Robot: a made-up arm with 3 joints.
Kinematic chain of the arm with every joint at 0, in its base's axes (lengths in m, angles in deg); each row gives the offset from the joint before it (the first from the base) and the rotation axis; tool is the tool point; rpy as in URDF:
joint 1: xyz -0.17 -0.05 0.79 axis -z
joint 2: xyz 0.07 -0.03 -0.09 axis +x
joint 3: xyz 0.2 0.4 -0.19 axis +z
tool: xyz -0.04 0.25 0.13 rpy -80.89 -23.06 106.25
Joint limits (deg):
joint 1: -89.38..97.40
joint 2: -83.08..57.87
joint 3: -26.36..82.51
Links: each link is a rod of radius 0.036 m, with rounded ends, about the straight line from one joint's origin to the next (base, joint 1, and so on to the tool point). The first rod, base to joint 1, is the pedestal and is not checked.
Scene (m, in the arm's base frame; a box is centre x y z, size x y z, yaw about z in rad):
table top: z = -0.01
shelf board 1: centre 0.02 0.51 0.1 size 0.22 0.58 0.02 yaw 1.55
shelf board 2: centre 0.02 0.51 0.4 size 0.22 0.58 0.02 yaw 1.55
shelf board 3: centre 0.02 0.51 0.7 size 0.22 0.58 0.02 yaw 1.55
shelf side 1: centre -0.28 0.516 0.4 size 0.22 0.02 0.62 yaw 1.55
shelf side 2: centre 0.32 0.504 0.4 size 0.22 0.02 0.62 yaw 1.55
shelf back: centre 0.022 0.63 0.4 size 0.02 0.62 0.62 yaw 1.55
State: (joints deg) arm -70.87 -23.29 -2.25
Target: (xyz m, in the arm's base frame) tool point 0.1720 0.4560 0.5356
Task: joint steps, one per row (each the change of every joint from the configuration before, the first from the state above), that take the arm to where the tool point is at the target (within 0.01 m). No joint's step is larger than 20 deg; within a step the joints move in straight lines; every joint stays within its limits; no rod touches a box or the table.
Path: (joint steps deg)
1: 1.81 -4.31 17.59
2: 1.80 -4.32 17.59
3: 1.81 -4.31 17.59
4: 1.80 -4.31 17.59
5: 17.85 4.73 -1.89
6: 17.85 4.74 -1.90
7: 17.85 4.74 -1.89
8: 17.85 4.74 -1.90
9: 17.85 4.73 -1.90
10: 17.85 4.74 -1.89
11: -8.64 0.86 -14.51
12: -8.65 0.85 -14.50
13: -8.64 0.86 -14.50

